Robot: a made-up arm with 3 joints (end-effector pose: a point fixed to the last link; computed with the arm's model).
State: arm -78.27 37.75 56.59
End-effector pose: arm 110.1 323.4 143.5 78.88 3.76 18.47
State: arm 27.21 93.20 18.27
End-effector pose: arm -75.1 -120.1 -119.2 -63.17 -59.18 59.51
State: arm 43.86 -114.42 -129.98
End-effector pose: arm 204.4 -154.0 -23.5 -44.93 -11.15 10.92
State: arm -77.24 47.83 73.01
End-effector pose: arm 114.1 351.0 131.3 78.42 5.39 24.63
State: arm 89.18 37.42 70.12
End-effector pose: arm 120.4 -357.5 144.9 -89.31 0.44 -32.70
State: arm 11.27 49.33 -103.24
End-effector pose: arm -171.8 -56.0 -254.3 -167.35 -26.86 174.21
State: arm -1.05 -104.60 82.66
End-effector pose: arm -1.1 38.3 -271.4 178.94 -7.26 -179.87
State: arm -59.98 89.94 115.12
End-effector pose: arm 132.0 366.8 2.7 62.39 12.29 22.15
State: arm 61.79 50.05 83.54
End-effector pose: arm 118.8 -318.1 -24.7 -65.90 15.12 -30.24
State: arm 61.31 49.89 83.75
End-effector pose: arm 119.0 -317.0 -27.7 -65.56 15.51 -30.48
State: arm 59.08 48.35 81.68
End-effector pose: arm 118.8 -305.8 -38.1 -63.41 16.40 -29.43
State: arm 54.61 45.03 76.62
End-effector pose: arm 118.3 -280.5 -56.1 -58.82 17.66 -26.63
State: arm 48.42 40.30 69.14
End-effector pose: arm 117.7 -243.4 -76.1 -52.15 18.67 -22.39
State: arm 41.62 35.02 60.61
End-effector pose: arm 117.0 -201.3 -91.8 -44.57 18.84 -17.64
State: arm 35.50 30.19 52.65
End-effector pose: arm 116.5 -163.1 -100.3 -37.66 18.12 -13.50
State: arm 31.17 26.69 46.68
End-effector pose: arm 115.9 -136.1 -102.9 -32.77 17.01 -10.66
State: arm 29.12 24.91 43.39
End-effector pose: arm 115.4 -123.0 -102.5 -30.43 16.08 -9.24
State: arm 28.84 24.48 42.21
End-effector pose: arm 114.9 -120.5 -101.1 -30.03 15.47 -8.77
